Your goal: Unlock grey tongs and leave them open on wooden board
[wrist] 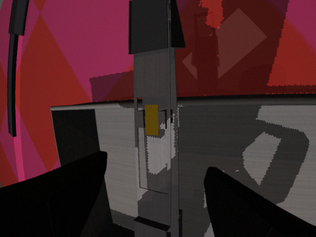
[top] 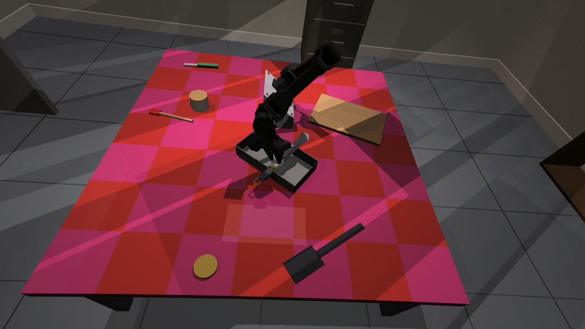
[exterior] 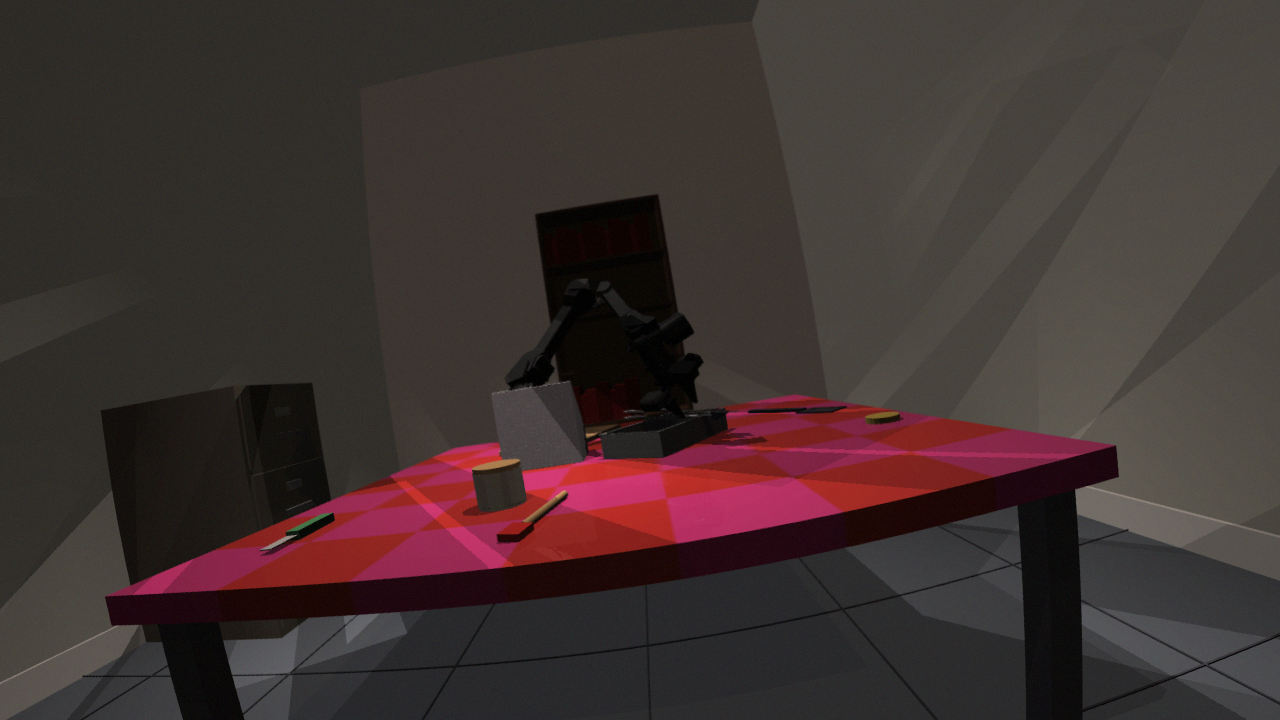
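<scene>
My gripper tip is now 2 cm short of the yellow lock, 1 cm to the left of it and 1 cm above it. From my gripper tip the other things lie so: yellow disc: 40 cm ahead, 16 cm to the right, 6 cm below; roasting tin: 6 cm behind, 4 cm below; black spatula: 30 cm ahead, 21 cm to the left, 7 cm below.
</scene>
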